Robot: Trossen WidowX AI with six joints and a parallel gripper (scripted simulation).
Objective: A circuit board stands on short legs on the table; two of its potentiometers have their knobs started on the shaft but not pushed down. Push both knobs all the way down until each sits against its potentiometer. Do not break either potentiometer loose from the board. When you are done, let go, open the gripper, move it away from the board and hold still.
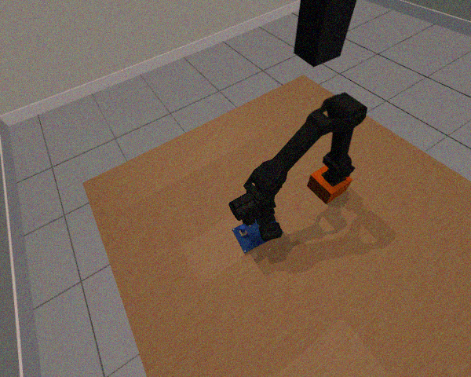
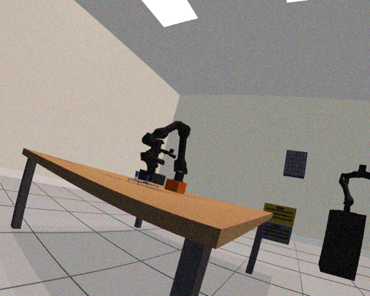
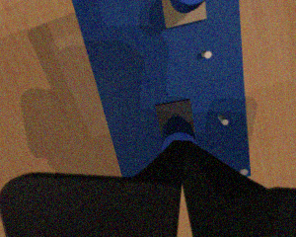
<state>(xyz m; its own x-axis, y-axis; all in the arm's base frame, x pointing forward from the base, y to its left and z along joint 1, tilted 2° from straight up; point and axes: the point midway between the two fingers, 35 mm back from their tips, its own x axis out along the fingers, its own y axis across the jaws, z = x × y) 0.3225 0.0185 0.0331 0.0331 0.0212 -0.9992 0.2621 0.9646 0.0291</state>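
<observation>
Now: gripper tip 7 cm short of the blue knob, 2 cm to the left of it and 1 cm above it.
</observation>
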